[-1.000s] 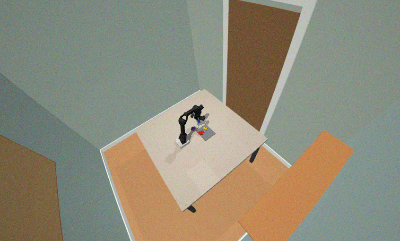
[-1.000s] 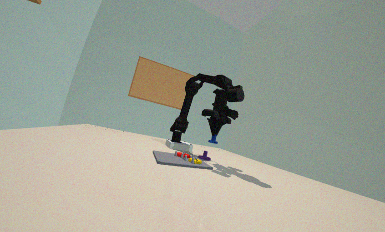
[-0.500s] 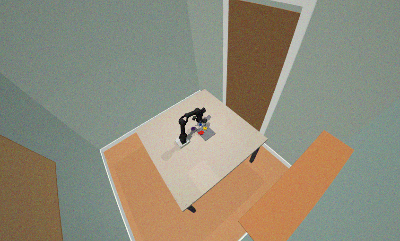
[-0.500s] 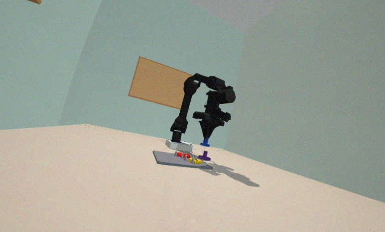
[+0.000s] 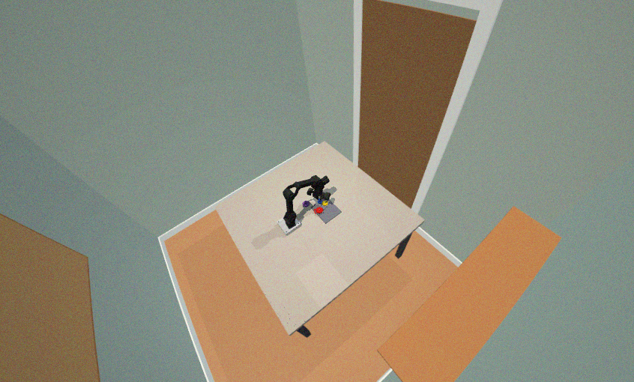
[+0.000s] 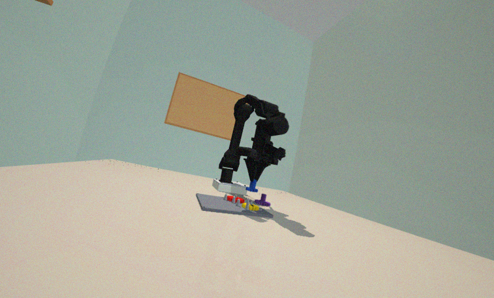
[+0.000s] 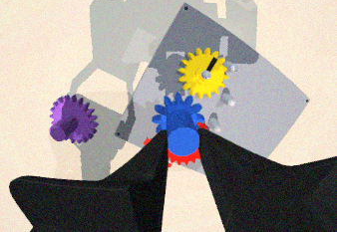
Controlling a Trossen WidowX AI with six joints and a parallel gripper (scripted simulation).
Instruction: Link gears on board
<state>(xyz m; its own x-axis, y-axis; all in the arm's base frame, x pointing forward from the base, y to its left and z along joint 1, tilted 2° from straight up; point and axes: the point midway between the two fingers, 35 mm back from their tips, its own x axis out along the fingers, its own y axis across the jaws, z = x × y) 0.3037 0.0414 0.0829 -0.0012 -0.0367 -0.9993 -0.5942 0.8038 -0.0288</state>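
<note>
Right now my gripper tip is 40 mm short of the yellow gear, 10 mm to the left of it and 70 mm above it. Round my gripper tip: red arrow (70 mm behind, 20 mm to the right, 80 mm below); red gear (40 mm behind, 40 mm to the right, 70 mm below); blue gear (20 mm below).
</note>
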